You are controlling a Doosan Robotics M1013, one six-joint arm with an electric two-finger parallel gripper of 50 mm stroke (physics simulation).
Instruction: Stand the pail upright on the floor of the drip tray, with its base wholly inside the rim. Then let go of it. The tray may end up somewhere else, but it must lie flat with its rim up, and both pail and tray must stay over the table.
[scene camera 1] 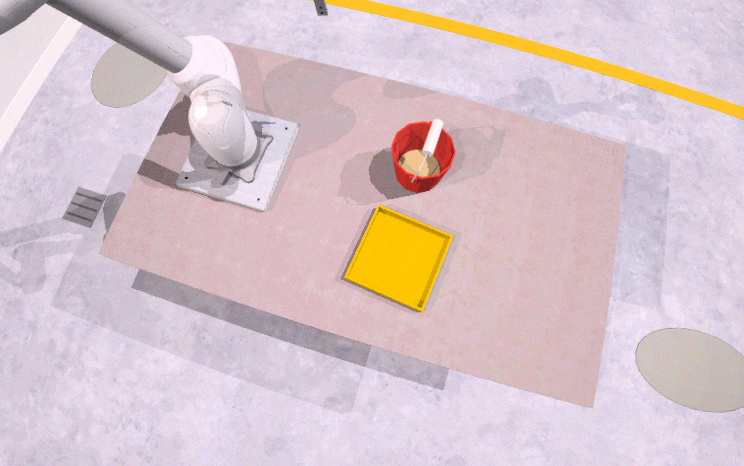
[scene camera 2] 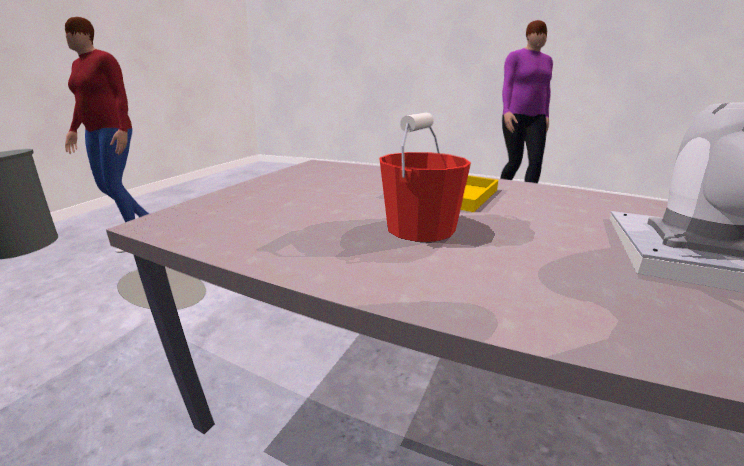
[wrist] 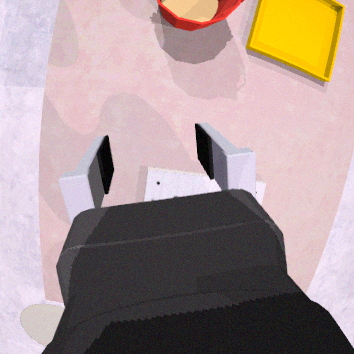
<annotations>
A yellow drip tray (scene camera 2: 478, 190) is 1.11 m from the lens. A red pail (scene camera 2: 423, 192): 0.67 m from the lens. The marked spots on the yellow drip tray and the red pail are 0.46 m apart.
</annotations>
